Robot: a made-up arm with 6 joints.
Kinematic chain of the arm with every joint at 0, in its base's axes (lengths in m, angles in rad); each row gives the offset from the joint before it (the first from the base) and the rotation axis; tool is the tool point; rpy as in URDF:
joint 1: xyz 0 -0.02 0.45 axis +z
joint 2: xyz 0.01 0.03 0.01 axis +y
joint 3: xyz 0 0.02 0.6 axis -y
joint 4: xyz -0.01 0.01 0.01 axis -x
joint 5: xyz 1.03 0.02 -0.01 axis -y
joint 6: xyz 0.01 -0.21 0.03 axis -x
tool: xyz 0.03 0.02 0 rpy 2.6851 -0.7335 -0.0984
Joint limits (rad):
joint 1: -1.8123..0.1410
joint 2: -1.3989..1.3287
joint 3: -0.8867..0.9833
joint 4: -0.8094..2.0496
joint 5: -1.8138..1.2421
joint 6: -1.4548..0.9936
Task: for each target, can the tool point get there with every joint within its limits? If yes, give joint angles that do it. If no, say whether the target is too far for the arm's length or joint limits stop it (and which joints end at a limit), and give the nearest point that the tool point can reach.
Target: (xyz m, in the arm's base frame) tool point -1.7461 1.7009 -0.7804
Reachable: no: too far | nearest point -1.0235 0.9887 1.0943 | short by 2.132 m
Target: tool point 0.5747 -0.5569 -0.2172
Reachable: yes | joints -0.6403 0.9226 -0.4665 0.5350 -0.5599 -0.5447
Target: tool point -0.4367 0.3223 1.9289
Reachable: yes | joints -0.4768 -0.8334 0.6655 1.5913 0.1084 -0.9285
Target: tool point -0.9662 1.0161 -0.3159
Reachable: no: joint limits stop it (at a limit: joint 2, joint 3, joint 4, joint 6) | nearest point -0.1237 0.1126 -0.1669 | short by 1.244 m
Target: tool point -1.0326 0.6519 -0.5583
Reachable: no: joint limits stop it (at a limit: joint 2, joint 3, joint 4, joint 6) | nearest point -0.1500 0.0776 -0.1772 | short by 1.120 m
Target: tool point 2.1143 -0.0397 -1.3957
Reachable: no: too far | nearest point 1.2618 -0.0318 -0.2736 | short by 1.409 m
